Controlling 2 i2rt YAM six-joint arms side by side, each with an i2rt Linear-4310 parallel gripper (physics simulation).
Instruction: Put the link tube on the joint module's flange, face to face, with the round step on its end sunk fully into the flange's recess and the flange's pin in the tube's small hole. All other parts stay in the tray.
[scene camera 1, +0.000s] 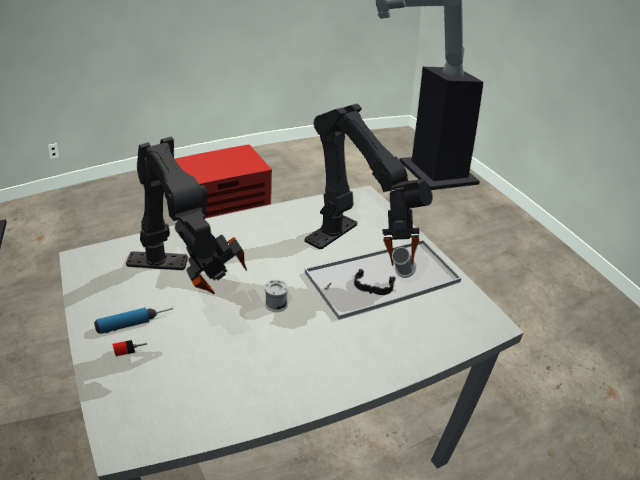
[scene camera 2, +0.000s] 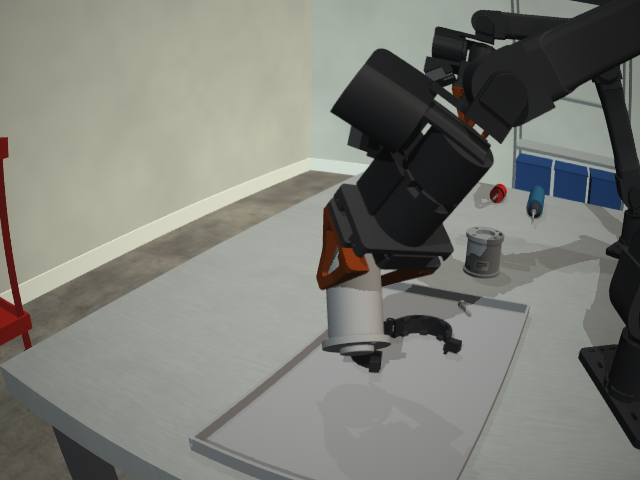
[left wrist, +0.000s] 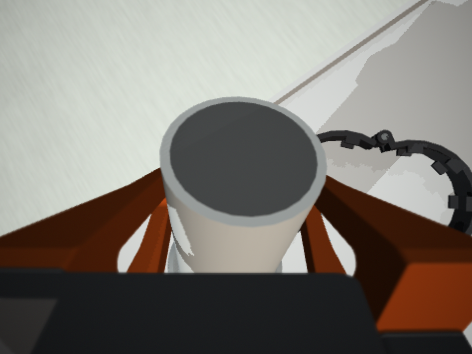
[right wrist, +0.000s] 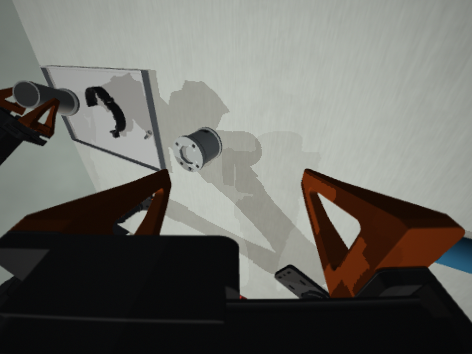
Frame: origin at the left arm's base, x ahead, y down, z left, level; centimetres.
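Where they show: left gripper, between the fingertips: (scene camera 1: 402, 265) (scene camera 2: 344, 283) (left wrist: 236, 175) (right wrist: 46, 91); right gripper, between the fingertips: (scene camera 1: 229, 281) (right wrist: 236, 176); left arm's base, origin of its link: (scene camera 1: 331, 232) (scene camera 2: 626, 394); right arm's base, origin of its link: (scene camera 1: 156, 261) (right wrist: 317, 296).
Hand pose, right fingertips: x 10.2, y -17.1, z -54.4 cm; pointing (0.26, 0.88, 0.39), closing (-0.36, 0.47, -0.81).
Observation:
Each offset is from my right fingertips to the centre of the thing.
The grey link tube @[dx +21.3, dy +8.2, dz +45.7 cm] (scene camera 1: 404, 266) (scene camera 2: 355, 312) (left wrist: 240, 240) (right wrist: 52, 99) is held above the tray @[dx +16.0, dy +16.3, dz +46.5 cm] (scene camera 1: 341, 313) (scene camera 2: 496, 390) (right wrist: 154, 120). My left gripper (scene camera 1: 402, 258) (left wrist: 236, 175) is shut on it. In scene camera 2 the tube stands nearly upright, its flanged end with the round step facing down and its open end up; the small hole does not show. The joint module @[dx +0.5, dy +14.0, dz +16.2 cm] (scene camera 1: 276, 296) (scene camera 2: 483, 252) (right wrist: 198, 148) stands upright on the table beside the tray, its flange and recess facing up; the pin is too small to make out. My right gripper (scene camera 1: 227, 272) (right wrist: 236, 176) is open and empty, above the table.
A black curved clamp @[dx +15.1, dy +15.6, dz +41.3 cm] (scene camera 1: 373, 285) (scene camera 2: 423, 324) (left wrist: 425, 146) (right wrist: 110, 107) and a small screw @[dx +6.4, dy +16.3, dz +31.3 cm] (scene camera 1: 327, 285) (scene camera 2: 464, 306) (right wrist: 148, 134) lie in the tray. A blue screwdriver @[dx -21.6, dy +15.1, dz -17.9 cm] (scene camera 1: 123, 320) (scene camera 2: 536, 200) and a red-and-black driver @[dx -13.6, dy +15.4, dz -25.2 cm] (scene camera 1: 123, 347) (scene camera 2: 498, 192) lie on the table. A red cabinet (scene camera 1: 227, 167) stands behind.

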